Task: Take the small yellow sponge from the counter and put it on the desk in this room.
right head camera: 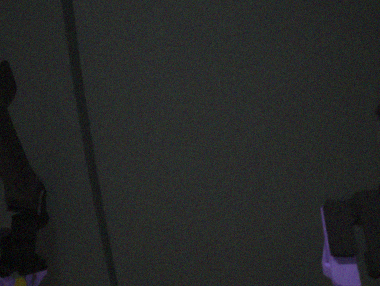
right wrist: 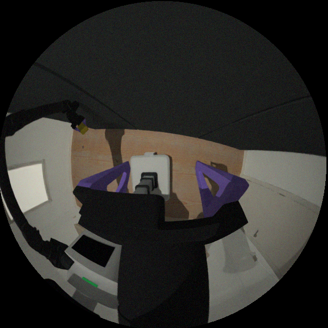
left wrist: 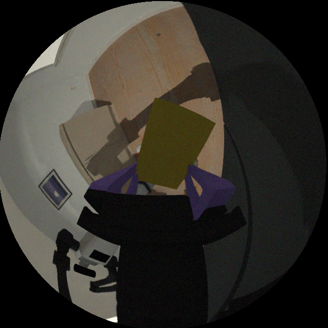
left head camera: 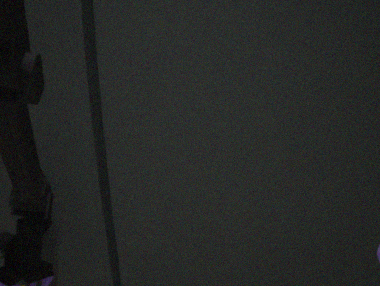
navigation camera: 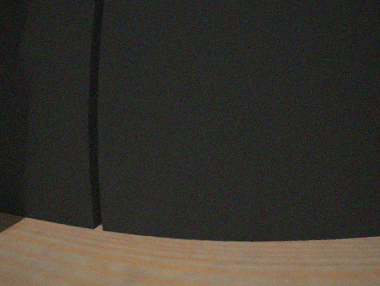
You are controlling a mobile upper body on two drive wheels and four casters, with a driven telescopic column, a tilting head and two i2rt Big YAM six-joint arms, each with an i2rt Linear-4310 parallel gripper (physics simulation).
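Places are measured from the left arm's base along level axes (x ahead, y left, z up), in metres.
Where they show: right gripper, fingertip midpoint: (right head camera: 371,268).
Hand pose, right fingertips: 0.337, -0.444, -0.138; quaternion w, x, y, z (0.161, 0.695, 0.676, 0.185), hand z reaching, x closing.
After its pixels a point has its place, as x, y, z.
The small yellow sponge (left wrist: 175,145) (right wrist: 83,129) (right head camera: 20,282) @[0.624, 0.191, -0.525] is between the purple fingers of my left gripper (left wrist: 161,165) (right head camera: 23,280), which is shut on it. In the left head view the gripper is cut off at the bottom left corner. My right gripper (right wrist: 162,164) is open, with its purple fingers wide apart; part of it shows at the lower right of the right head view. A beige block (left wrist: 92,127), which looks like the counter, stands at the left in the left wrist view. I cannot make out a desk.
A large dark panelled surface (left head camera: 225,140) @[0.684, -0.279, -0.155] (right head camera: 210,125) @[0.683, -0.286, -0.123] (left wrist: 285,150) (right wrist: 165,65) (navigation camera: 225,125) @[0.679, -0.311, -1.204] stands close in front, with a dark vertical seam (navigation camera: 94,125) @[0.752, -0.006, -1.196]. Wooden floor (navigation camera: 200,265) @[0.607, -0.253, -1.453] runs to its foot. A framed picture (left wrist: 55,189) hangs on the pale wall.
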